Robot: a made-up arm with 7 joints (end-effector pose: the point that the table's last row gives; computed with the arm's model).
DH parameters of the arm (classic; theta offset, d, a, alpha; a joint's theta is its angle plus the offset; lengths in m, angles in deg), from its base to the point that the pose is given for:
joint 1: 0 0.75 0.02 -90
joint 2: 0 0.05 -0.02 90
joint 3: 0 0.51 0.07 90
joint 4: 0 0 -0.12 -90
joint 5: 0 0.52 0.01 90
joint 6: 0 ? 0.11 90
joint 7: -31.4 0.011 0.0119 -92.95
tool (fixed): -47.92 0.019 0 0
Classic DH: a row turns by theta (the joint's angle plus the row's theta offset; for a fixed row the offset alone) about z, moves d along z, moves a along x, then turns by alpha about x.
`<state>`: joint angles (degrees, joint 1 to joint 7).
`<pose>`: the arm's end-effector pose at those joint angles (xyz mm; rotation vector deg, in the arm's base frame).
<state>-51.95 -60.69 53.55 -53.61 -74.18 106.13 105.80</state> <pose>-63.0 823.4 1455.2 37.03 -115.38 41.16</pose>
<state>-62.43 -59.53 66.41 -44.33 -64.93 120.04 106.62</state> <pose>13.5 918.5 1369.8 44.66 -92.85 58.70</pose>
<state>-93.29 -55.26 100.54 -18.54 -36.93 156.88 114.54</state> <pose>182.9 926.5 1301.5 89.50 -35.55 84.75</pose>
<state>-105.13 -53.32 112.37 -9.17 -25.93 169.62 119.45</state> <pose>238.7 846.2 1348.3 112.84 -20.02 90.36</pose>
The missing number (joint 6, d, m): -0.03
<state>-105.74 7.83 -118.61 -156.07 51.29 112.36 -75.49</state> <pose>-306.8 320.9 780.2 59.21 -137.94 -83.45</pose>
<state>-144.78 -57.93 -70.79 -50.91 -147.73 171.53 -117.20</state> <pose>281.2 697.9 1332.7 -110.80 -66.29 42.29</pose>
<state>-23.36 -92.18 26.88 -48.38 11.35 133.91 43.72</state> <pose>-869.9 625.6 1052.2 36.60 -61.52 103.70</pose>
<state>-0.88 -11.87 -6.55 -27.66 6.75 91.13 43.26</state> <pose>38.0 29.0 1901.3 99.92 -29.76 13.92</pose>
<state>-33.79 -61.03 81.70 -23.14 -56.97 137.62 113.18</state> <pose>-676.1 733.0 1245.5 90.32 -44.75 119.63</pose>
